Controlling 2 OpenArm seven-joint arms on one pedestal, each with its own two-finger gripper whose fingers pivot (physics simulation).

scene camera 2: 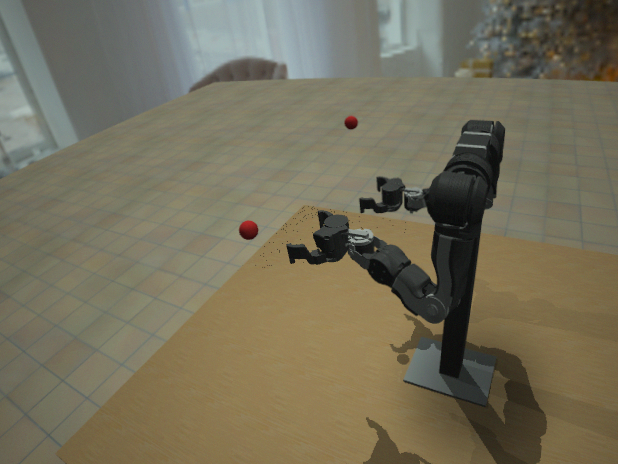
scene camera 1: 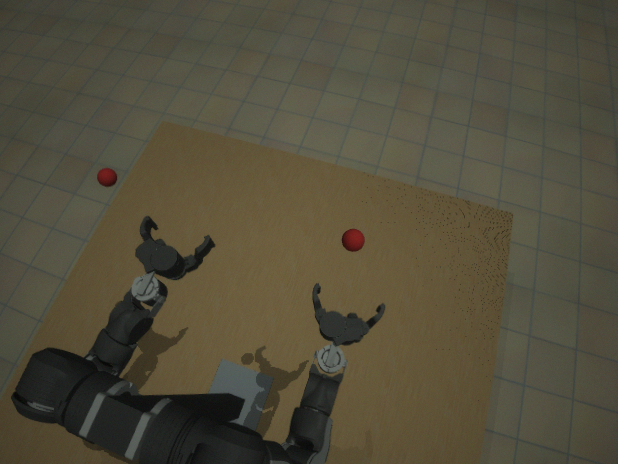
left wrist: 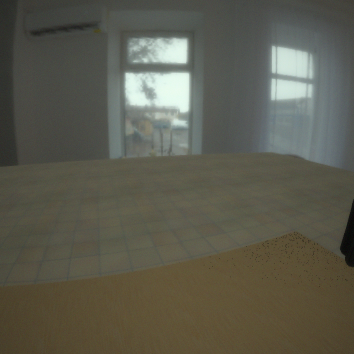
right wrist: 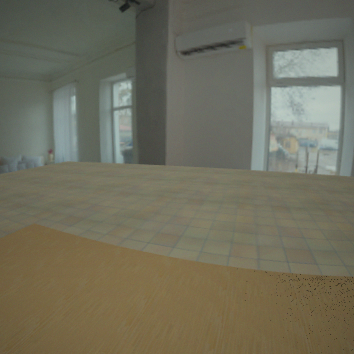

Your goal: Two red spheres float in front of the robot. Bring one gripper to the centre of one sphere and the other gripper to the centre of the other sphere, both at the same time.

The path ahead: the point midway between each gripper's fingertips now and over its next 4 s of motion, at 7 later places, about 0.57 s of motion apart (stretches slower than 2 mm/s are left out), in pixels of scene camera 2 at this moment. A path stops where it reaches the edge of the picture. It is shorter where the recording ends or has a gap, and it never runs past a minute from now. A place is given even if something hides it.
My left gripper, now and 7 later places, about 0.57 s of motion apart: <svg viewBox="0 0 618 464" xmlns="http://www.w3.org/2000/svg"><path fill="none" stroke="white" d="M304 235L242 260L237 280L220 226L215 217L222 222L223 226L219 205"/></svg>
My right gripper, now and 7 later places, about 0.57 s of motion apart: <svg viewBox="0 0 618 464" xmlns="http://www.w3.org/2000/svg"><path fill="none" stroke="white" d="M368 194L324 185L329 185L350 199L328 170L328 170L333 176L334 177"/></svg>
